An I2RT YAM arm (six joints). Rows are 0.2 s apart.
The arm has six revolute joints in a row. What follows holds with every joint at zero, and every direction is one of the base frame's. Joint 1 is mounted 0.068 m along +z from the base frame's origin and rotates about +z. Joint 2 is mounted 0.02 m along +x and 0.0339 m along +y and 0.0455 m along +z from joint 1 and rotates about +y. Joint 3 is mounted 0.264 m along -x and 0.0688 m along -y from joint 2 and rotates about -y. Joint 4 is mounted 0.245 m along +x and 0.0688 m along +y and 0.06 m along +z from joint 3 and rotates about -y. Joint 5 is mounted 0.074 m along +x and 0.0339 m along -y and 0.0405 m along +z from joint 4 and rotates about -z. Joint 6 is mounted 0.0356 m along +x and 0.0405 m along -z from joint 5 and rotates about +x. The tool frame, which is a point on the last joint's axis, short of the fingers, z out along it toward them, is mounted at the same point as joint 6; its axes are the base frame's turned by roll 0, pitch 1.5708 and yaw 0 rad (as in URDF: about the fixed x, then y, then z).
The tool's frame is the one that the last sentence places.
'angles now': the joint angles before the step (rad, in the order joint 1, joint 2, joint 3, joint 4, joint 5, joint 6). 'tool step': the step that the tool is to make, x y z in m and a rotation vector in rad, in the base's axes. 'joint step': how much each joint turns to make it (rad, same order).
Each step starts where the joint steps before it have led.
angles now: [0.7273 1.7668 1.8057 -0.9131 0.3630 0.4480]
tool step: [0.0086 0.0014 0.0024 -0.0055 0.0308 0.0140]
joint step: [-0.0146 0.0435 0.0713 -0.0502 -0.0306 -0.0127]
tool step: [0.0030 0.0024 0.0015 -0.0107 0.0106 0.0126]
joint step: [-0.0010 0.0234 0.0395 -0.0272 -0.0075 -0.0121]
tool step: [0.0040 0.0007 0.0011 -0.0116 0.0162 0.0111]
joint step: [-0.0063 0.0244 0.0410 -0.0323 -0.0119 -0.0134]
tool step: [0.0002 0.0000 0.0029 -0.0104 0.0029 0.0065]
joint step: [-0.0003 0.0083 0.0248 -0.0225 0.0008 -0.0095]
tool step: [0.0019 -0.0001 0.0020 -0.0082 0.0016 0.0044]
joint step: [-0.0033 0.0115 0.0248 -0.0168 -0.0004 -0.0098]
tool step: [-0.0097 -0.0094 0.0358 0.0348 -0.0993 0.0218]
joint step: [-0.0011 -0.0458 0.0611 0.0053 0.0141 -0.0438]
